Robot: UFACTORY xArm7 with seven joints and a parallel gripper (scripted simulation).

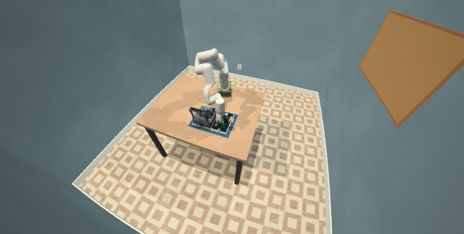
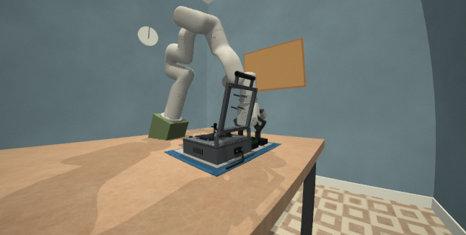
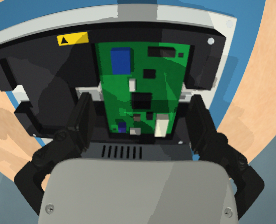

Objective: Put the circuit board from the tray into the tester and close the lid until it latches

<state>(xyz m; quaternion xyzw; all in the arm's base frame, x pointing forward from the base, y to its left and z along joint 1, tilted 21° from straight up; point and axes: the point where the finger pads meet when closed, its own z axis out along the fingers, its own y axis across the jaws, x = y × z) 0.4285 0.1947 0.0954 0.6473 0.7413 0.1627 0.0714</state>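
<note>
My gripper is now 2 cm above the green circuit board. Round my hand: clear lid: 15 cm to the right, 14 cm above, 11 cm ahead; then grey tester: 13 cm to the right, 7 cm above, 1 cm ahead.
</note>
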